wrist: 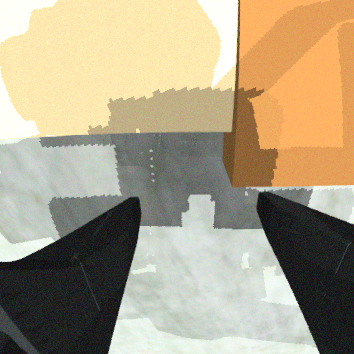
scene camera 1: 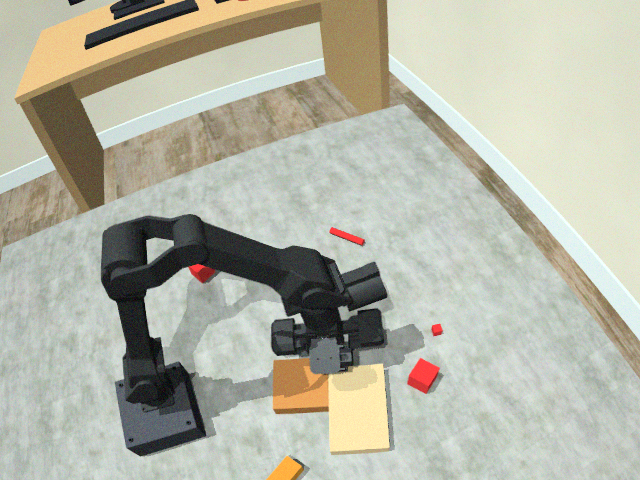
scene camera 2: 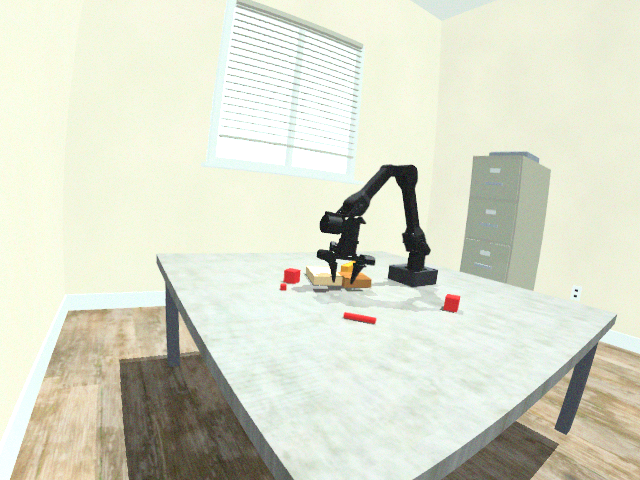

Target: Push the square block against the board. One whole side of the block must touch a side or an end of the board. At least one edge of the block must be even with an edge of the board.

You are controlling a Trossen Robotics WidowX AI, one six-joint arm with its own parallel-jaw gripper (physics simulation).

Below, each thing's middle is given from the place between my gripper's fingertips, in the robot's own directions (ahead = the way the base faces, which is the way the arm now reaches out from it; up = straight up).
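Labels:
The board (scene camera 1: pixel 358 424) is 120 mm to the right of my gripper. As for the square block (scene camera 1: pixel 296 389), I see that my gripper is 40 mm to the left of it and 80 mm beyond it.

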